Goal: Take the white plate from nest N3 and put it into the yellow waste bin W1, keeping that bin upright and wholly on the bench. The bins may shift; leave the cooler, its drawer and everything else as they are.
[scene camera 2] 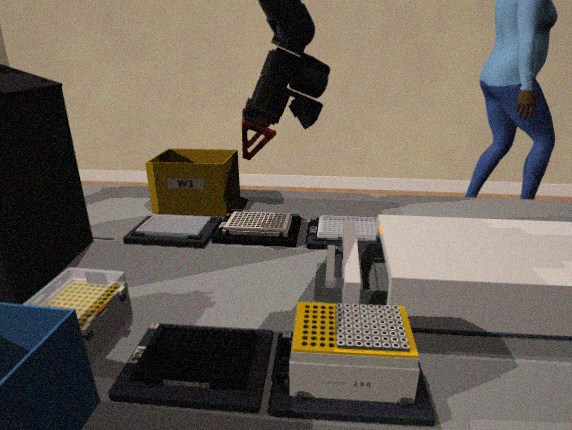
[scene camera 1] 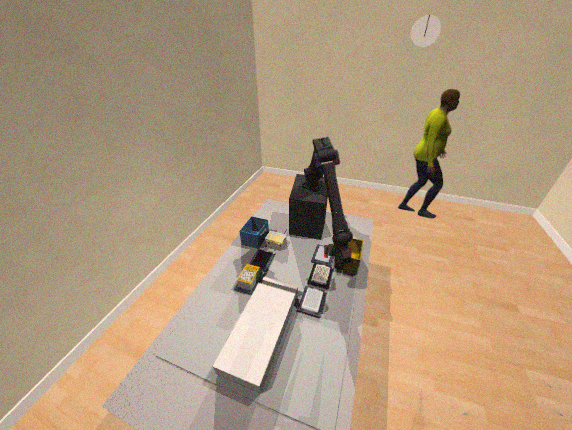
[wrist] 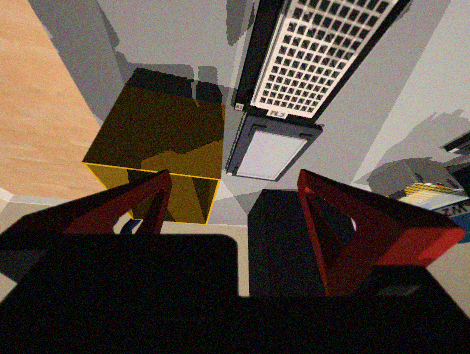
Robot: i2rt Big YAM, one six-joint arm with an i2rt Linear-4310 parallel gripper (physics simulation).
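Seen in the pictures: gripper, between the fingertips: (scene camera 2: 246,152) (wrist: 234,176); arm's base, origin of its link: (scene camera 1: 312,185).
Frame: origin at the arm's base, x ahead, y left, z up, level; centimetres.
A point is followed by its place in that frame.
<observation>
The white plate (scene camera 1: 321,274) {x 43.2, y 23.6, z -31.9 cm} (scene camera 2: 257,223) {x 42.8, y 21.5, z -31.8 cm} (wrist: 320,65) {x 42.6, y 22.0, z -31.8 cm}, with a grid of square wells, lies flat in the black nest N3 (scene camera 2: 296,235) {x 50.8, y 20.9, z -33.3 cm} (wrist: 255,60) {x 40.4, y 28.0, z -33.2 cm}, the middle nest of its row. The yellow waste bin W1 (scene camera 1: 357,257) {x 18.5, y 39.7, z -34.0 cm} (scene camera 2: 192,189) {x 25.9, y 28.6, z -28.3 cm} (wrist: 160,125) {x 32.4, y 36.7, z -28.5 cm} stands upright on the bench, beside that row. My gripper (scene camera 2: 248,157) {x 38.4, y 29.5, z -19.7 cm} (wrist: 234,176) {x 38.4, y 29.5, z -19.7 cm} is open and empty, high above the bench. In scene camera 2 its red fingers show edge-on, above and to the right of the bin's rim. In scene camera 1 the wrist hides part of the bin.
Flat plates lie in the nests on either side (scene camera 2: 172,225) {x 25.9, y 18.3, z -32.4 cm} (scene camera 2: 347,227). The white cooler (scene camera 1: 257,332) {x 91.5, y 10.0, z -26.0 cm} (scene camera 2: 475,250) {x 79.4, y 6.2, z -26.0 cm} has its drawer (scene camera 2: 352,272) {x 62.9, y -1.0, z -27.3 cm} partly out. A blue bin (scene camera 1: 254,232) {x 25.0, y -33.2, z -33.9 cm} (scene camera 2: 45,355) {x 38.5, y -26.8, z -23.7 cm}, tip boxes (scene camera 2: 354,375) {x 64.4, y -16.8, z -29.8 cm} (scene camera 2: 85,300) {x 32.0, y -14.3, z -27.4 cm}, a black plate (scene camera 2: 200,357) {x 47.2, y -15.6, z -31.9 cm} and the black base block (scene camera 1: 307,215) {x 13.1, y 2.4, z -15.7 cm} also stand there.
</observation>
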